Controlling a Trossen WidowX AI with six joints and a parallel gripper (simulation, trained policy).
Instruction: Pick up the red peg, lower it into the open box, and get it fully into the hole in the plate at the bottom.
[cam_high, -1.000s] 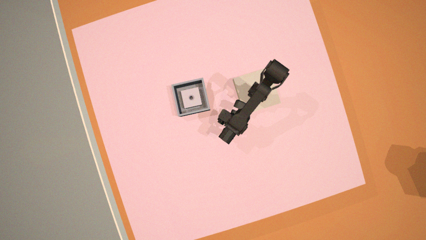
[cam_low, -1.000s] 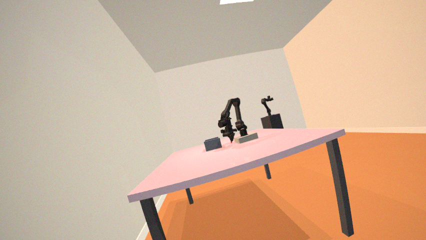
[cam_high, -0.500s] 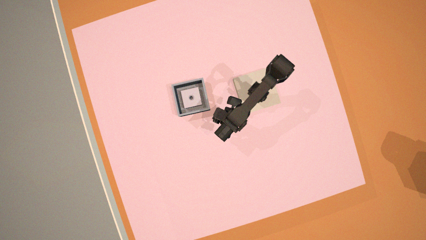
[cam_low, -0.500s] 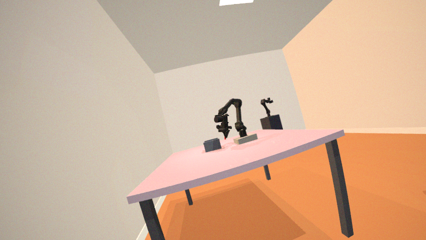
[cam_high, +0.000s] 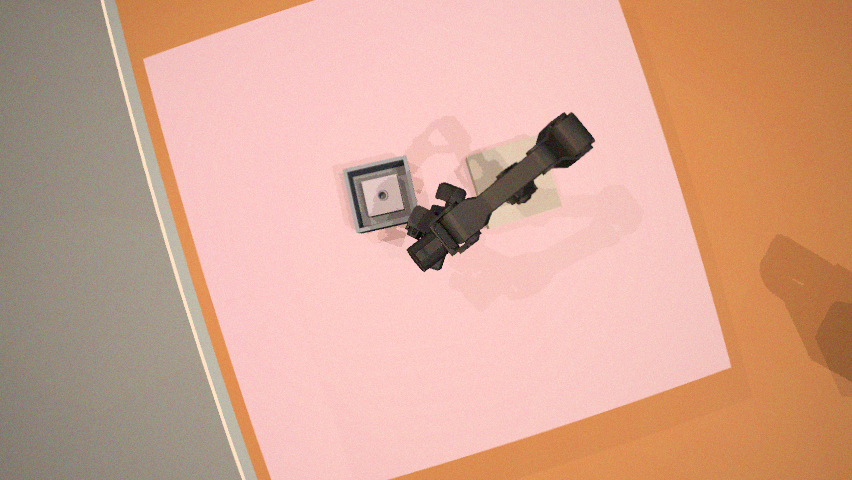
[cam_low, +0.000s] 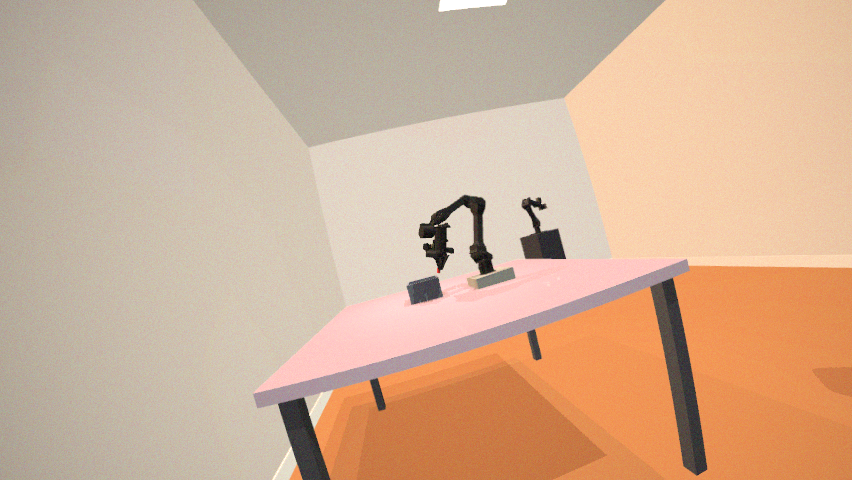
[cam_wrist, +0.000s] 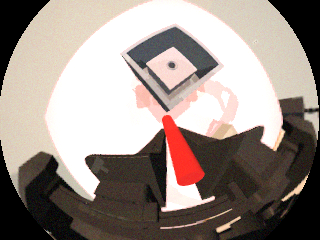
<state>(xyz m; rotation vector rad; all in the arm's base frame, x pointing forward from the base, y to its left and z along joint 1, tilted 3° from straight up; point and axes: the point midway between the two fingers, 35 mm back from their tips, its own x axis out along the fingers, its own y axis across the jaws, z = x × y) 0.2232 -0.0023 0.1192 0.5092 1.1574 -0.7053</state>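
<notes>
The plate lies 70 mm ahead of my gripper tip, 120 mm to the right of it and 80 mm below it. Also, from my gripper tip: grey box 70 mm ahead, 120 mm to the right, 100 mm below; then red peg 30 mm above.
</notes>
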